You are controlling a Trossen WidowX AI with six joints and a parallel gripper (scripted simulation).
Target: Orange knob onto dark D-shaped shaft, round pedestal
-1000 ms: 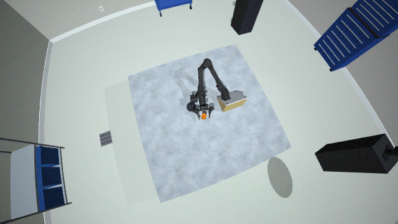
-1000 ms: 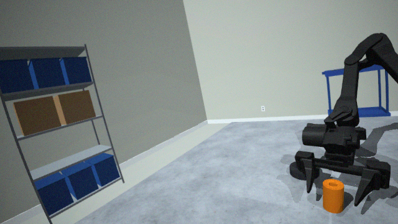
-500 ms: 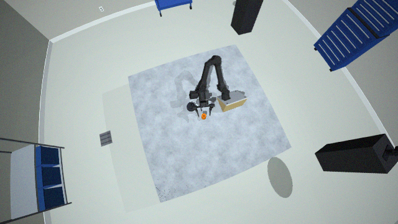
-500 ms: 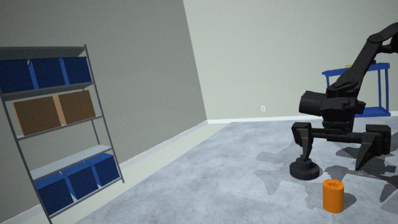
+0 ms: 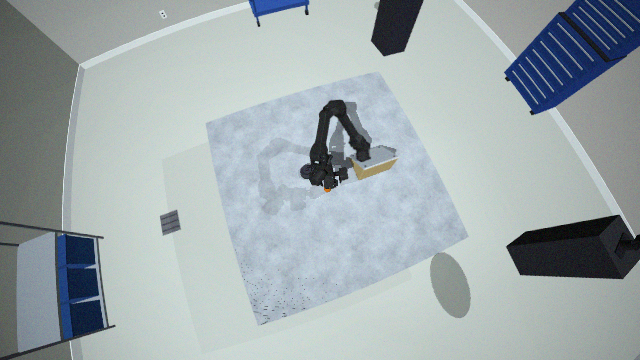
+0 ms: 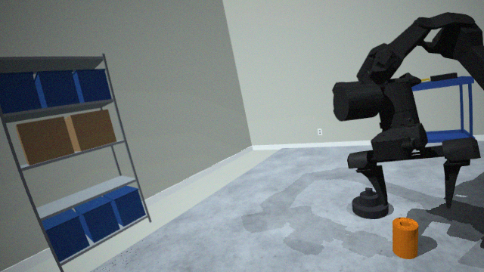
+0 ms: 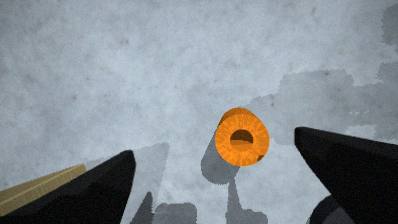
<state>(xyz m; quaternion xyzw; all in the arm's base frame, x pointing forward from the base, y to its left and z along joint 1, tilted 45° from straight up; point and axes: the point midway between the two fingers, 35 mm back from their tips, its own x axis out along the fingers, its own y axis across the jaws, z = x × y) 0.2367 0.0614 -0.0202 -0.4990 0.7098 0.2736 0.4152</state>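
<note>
My gripper tip is 10 mm short of the orange knob, 10 mm to the left of it and 70 mm above it. Round my gripper tip: pedestal (80 mm ahead, 150 mm to the right, 70 mm below).
</note>
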